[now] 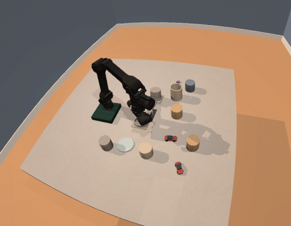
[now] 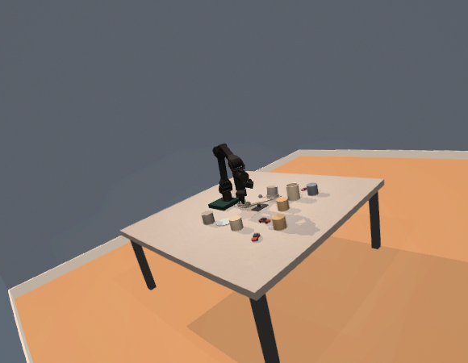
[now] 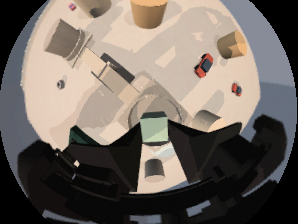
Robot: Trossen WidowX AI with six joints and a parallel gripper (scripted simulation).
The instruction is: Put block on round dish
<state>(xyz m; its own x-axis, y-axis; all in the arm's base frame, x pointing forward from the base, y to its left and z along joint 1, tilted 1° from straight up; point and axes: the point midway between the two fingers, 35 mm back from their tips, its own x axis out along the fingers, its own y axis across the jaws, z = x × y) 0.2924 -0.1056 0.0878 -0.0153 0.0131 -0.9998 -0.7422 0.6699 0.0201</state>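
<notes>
The round dish lies 6 cm behind my gripper tip, 13 cm to the right of it and 8 cm below it. From my gripper tip the other things lie so: beige cylinder (7 cm ahead, 13 cm to the right, 5 cm below); balance (12 cm to the left, 6 cm below); balance beam (12 cm to the left, 4 cm below).
</notes>
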